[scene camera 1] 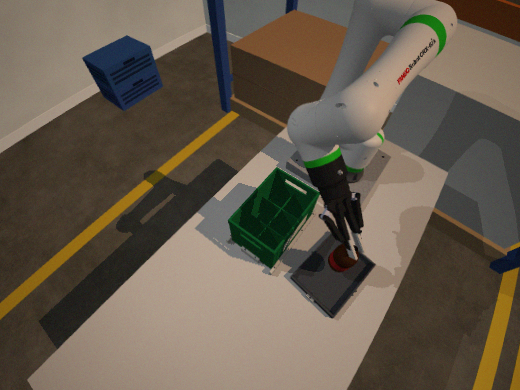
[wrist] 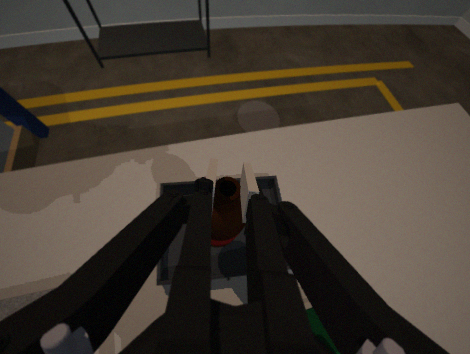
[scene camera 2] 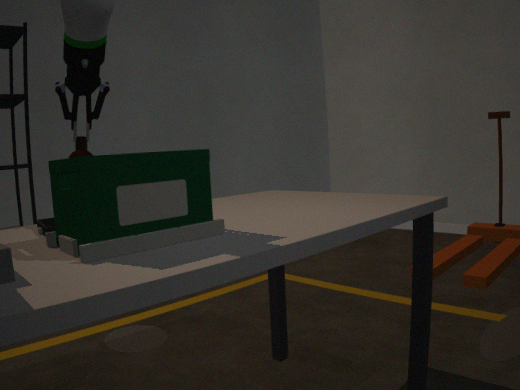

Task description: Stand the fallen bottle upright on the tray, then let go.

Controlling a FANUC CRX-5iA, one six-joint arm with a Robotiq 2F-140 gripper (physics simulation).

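Places are measured from the arm's base along level axes (x left, y back, z up), in centimetres.
Pixels of known places: gripper, between the fingertips: (scene camera 1: 357,254) (wrist: 229,173) (scene camera 2: 81,138).
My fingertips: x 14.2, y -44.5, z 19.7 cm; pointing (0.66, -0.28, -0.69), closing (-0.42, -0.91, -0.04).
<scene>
For each thing: its middle in the pictures, then the offset to it from my fingertips. Level surfaces: height alone.
- brown bottle, middle of its body: (wrist: 221,211) (scene camera 2: 81,167) (scene camera 1: 345,255) dx -1.8, dy +1.3, dz -7.5 cm
- dark tray, middle of its body: (wrist: 223,224) (scene camera 2: 88,222) (scene camera 1: 333,271) dx -1.4, dy +0.4, dz -21.9 cm
- green divided crate, middle of its body: (scene camera 2: 130,198) (scene camera 1: 274,217) dx -28.7, dy +4.4, dz -14.4 cm
- table, height of its surface: dz -23.1 cm
The brown bottle (scene camera 1: 340,261) (scene camera 2: 81,153) (wrist: 226,224) with a red band hangs base down over the dark tray (scene camera 1: 327,288) (scene camera 2: 46,226) (wrist: 175,266). It looks close to upright; in scene camera 1 it leans a little, and the exact tilt is hard to tell. Its shadow lies on the tray apart from its base, so the bottle appears to be above the tray floor. My gripper (scene camera 1: 353,250) (scene camera 2: 81,136) (wrist: 229,173) is shut on the bottle's neck, with one light finger pad at each side. In scene camera 2 the crate hides the bottle's lower part.
A green divided crate (scene camera 1: 274,216) (scene camera 2: 85,200) (wrist: 320,332) stands close beside the tray on the table (scene camera 1: 200,310) (scene camera 2: 325,200) (wrist: 375,200). A large brown box (scene camera 1: 280,70) and a blue rack post (scene camera 1: 218,55) stand behind the arm. A blue cabinet (scene camera 1: 125,75) stands beyond the floor line.
</scene>
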